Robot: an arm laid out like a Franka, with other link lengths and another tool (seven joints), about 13 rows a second.
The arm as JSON. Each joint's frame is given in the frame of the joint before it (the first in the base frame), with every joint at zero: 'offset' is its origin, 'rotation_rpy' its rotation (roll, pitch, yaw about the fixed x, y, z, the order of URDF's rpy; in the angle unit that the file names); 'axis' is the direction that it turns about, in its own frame. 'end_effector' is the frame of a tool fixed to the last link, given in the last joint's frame.
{
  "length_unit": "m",
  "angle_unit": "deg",
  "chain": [
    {
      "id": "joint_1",
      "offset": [
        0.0,
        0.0,
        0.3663
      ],
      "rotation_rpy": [
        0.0,
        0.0,
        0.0
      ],
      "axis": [
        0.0,
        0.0,
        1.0
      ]
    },
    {
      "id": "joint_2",
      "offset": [
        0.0,
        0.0,
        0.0
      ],
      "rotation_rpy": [
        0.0,
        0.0,
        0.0
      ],
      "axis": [
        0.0,
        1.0,
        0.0
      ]
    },
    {
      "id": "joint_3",
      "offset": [
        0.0,
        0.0,
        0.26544
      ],
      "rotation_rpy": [
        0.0,
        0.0,
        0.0
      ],
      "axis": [
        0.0,
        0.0,
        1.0
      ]
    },
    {
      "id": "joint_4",
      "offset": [
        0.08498,
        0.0,
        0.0
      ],
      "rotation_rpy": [
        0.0,
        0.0,
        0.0
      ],
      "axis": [
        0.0,
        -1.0,
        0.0
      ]
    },
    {
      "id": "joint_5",
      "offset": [
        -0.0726,
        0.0,
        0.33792
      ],
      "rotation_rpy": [
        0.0,
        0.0,
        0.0
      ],
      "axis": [
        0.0,
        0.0,
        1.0
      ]
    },
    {
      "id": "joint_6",
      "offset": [
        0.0,
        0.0,
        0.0
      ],
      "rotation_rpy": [
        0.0,
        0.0,
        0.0
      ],
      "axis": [
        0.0,
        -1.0,
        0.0
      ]
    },
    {
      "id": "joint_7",
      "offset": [
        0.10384,
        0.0,
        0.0
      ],
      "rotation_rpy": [
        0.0,
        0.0,
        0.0
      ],
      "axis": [
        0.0,
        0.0,
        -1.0
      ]
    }
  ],
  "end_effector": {
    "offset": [
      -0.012,
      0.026,
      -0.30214
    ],
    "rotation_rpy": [
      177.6,
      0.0,
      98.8
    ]
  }
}
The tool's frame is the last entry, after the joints.
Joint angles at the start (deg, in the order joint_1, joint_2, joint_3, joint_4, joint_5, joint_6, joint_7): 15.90 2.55 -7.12 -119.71 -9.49 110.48 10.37
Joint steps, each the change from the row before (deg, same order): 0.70 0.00 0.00 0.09 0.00 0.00 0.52; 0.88 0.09 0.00 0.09 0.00 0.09 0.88; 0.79 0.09 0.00 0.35 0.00 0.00 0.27; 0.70 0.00 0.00 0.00 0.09 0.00 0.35; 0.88 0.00 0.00 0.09 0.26 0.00 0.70; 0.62 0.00 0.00 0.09 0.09 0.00 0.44; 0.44 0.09 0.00 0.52 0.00 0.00 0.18; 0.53 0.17 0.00 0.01 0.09 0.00 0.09; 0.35 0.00 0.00 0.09 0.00 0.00 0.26; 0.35 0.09 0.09 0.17 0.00 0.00 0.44; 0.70 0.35 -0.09 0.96 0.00 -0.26 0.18; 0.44 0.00 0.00 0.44 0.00 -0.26 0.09; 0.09 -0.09 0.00 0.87 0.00 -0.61 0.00; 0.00 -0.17 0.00 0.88 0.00 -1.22 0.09; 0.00 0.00 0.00 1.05 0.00 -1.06 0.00; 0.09 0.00 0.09 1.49 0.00 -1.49 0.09
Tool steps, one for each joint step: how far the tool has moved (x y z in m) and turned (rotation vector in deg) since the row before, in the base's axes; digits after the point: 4 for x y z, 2 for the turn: 0.0002 0.0057 0.0005 -0.07 -0.19 0.20; 0.0003 0.0073 -0.0002 -0.13 -0.26 0.04; 0.0015 0.0067 0.0015 -0.01 -0.31 0.53; -0.0009 0.0060 -0.0001 0.02 -0.05 0.31; -0.0006 0.0083 0.0004 0.13 -0.18 0.06; -0.0002 0.0055 0.0005 0.03 -0.16 0.15; 0.0029 0.0044 0.0026 0.06 -0.46 0.27; -0.0014 0.0044 -0.0013 0.00 0.15 0.40; 0.0001 0.0030 0.0005 -0.01 -0.14 0.10; 0.0003 0.0038 0.0003 -0.05 -0.16 0.01; 0.0035 0.0059 0.0032 0.01 -0.40 0.41; 0.0009 0.0039 0.0027 0.02 -0.20 0.32; 0.0030 0.0014 0.0060 0.07 -0.35 0.01; 0.0003 -0.0005 0.0062 -0.12 0.11 -0.26; 0.0018 0.0000 0.0061 -0.07 -0.03 -0.15; 0.0020 0.0015 0.0087 -0.10 -0.06 -0.12
